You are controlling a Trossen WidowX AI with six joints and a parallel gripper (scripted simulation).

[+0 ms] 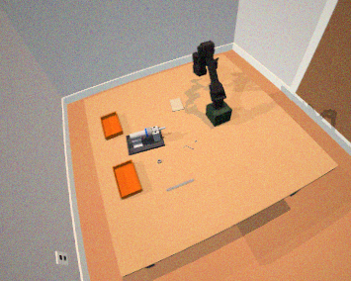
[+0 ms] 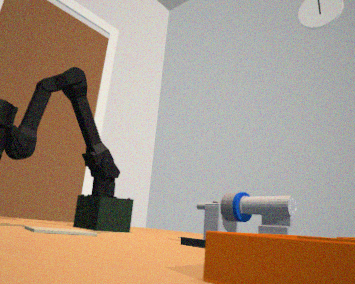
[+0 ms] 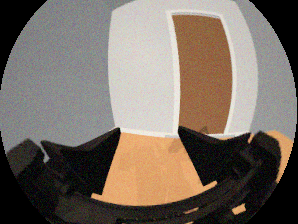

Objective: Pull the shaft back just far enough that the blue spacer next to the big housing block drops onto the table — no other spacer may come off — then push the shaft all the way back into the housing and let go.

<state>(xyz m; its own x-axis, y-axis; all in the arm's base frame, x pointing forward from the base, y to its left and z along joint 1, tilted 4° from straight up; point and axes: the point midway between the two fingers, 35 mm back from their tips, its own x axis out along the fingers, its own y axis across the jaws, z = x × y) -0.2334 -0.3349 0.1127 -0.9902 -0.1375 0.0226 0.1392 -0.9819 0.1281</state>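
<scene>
My gripper tip is now 710 mm short of the grey shaft, 250 mm to the right of it and 110 mm above it. The rest, counted from my gripper tip: blue spacer (740 mm ahead, 240 mm to the left, 110 mm below); then grey spacer (730 mm ahead, 240 mm to the left, 110 mm below); then pale flat plate (420 mm ahead, 190 mm below, 90 mm to the left).
</scene>
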